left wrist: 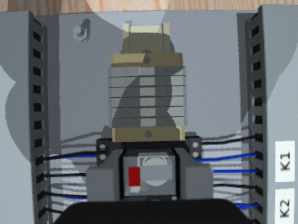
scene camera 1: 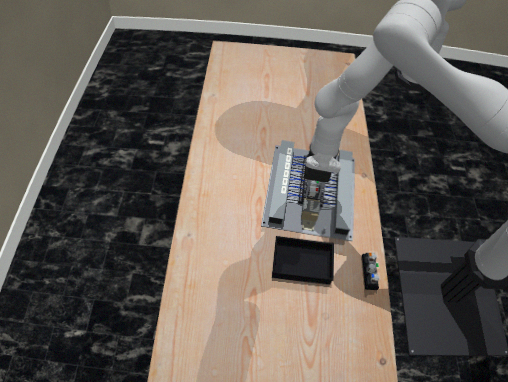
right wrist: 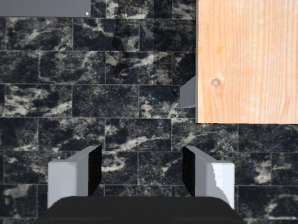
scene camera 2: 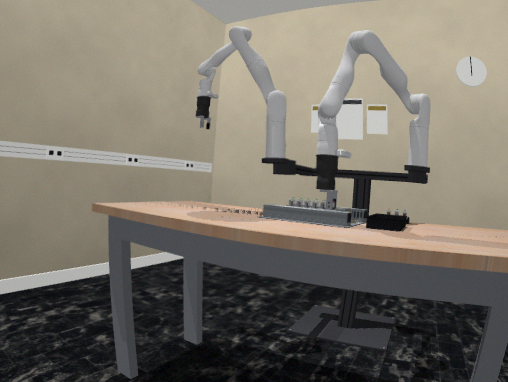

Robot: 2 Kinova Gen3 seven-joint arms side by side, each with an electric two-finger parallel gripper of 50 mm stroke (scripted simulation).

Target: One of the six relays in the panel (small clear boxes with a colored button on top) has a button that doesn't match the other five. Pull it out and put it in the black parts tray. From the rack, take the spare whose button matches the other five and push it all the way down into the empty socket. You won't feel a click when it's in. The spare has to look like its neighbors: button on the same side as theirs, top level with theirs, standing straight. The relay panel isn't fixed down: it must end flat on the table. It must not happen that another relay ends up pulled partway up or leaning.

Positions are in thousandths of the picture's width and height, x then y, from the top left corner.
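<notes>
The relay panel (scene camera 1: 592, 562) is there for me, and the panel also shows in scene camera 2 (scene camera 2: 670, 572) and in the left wrist view (left wrist: 784, 292). The relay panel is out of frame in the right wrist view, though. As for my left gripper (scene camera 2: 653, 548), it can be seen in the left wrist view (left wrist: 502, 739) as well, and I can also see my right gripper (right wrist: 478, 730).
</notes>
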